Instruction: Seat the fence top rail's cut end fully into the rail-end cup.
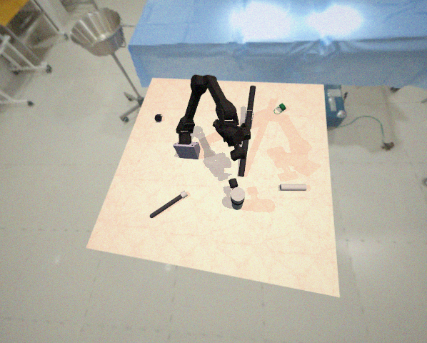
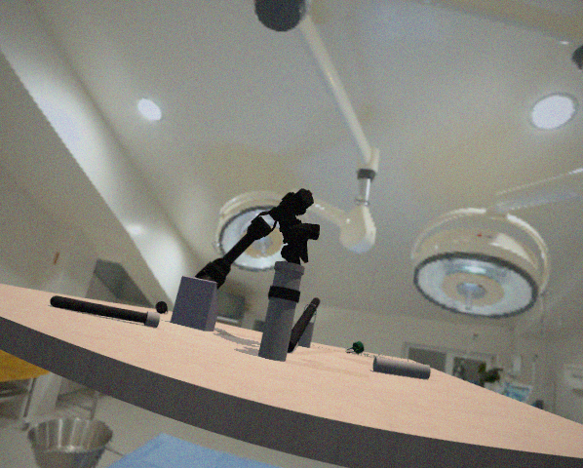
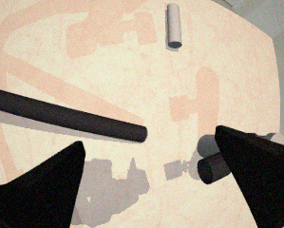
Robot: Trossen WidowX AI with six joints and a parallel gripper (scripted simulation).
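The black brace band lies 17 cm to the right of my gripper tip, 10 cm below it and 3 cm behind it. Round my gripper tip: loop cap: 32 cm to the left, 14 cm below, 3 cm ahead; light cylinder: 29 cm ahead, 22 cm below, 9 cm to the right; green ringed piece: 46 cm to the left, 23 cm below, 23 cm ahead.
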